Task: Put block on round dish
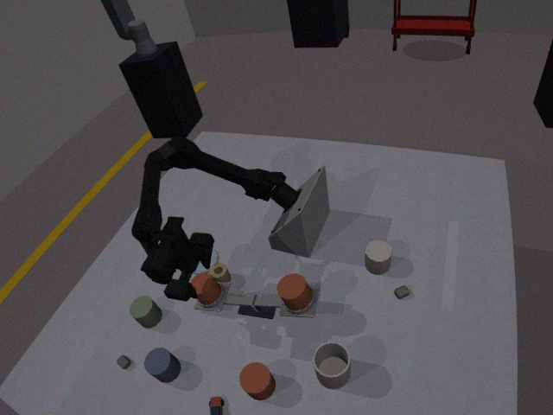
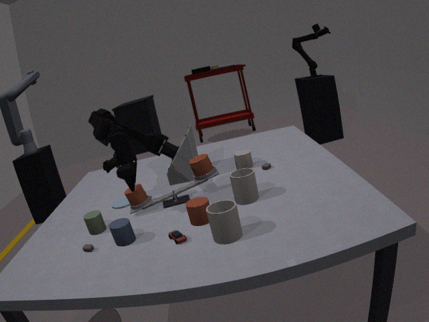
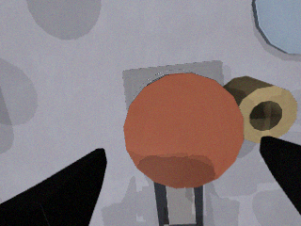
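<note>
Right now the grey block is 60 mm below my gripper tip. From my gripper tip the other things lie so: pale blue round dish 120 mm behind, 90 mm to the right, 90 mm below; blue cup 240 mm ahead, 60 mm below, 40 mm to the right; yellowish ring 70 mm below, 70 mm behind.
</note>
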